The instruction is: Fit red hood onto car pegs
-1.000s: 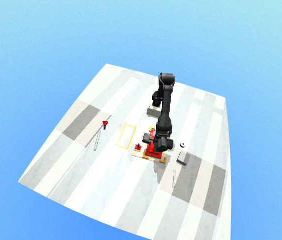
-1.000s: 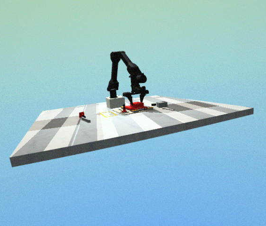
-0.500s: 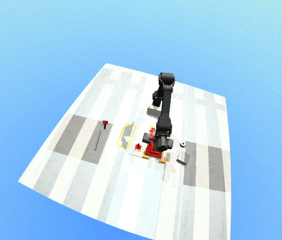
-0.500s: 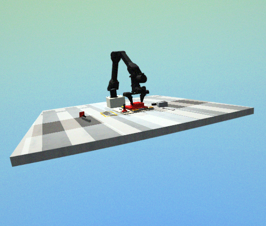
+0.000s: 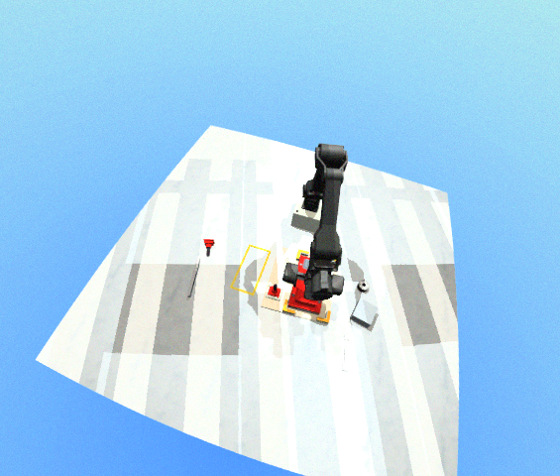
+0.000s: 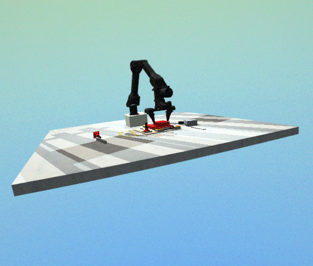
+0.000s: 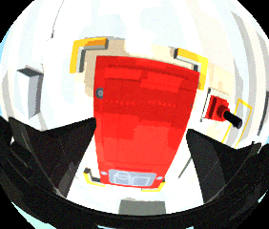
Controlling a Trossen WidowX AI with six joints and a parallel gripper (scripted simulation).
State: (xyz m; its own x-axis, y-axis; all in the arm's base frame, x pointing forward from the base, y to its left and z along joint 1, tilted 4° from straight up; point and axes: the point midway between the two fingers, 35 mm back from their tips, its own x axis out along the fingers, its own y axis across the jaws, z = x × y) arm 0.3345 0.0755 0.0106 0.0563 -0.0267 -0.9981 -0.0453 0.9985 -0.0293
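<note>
Right now the red hood is right at my gripper tip. Round my gripper tip: grey block (1 cm ahead, 20 cm to the left, 2 cm below); thin grey rod (7 cm ahead, 38 cm to the right, 3 cm below); small ring (9 cm behind, 19 cm to the left, 3 cm below).
</note>
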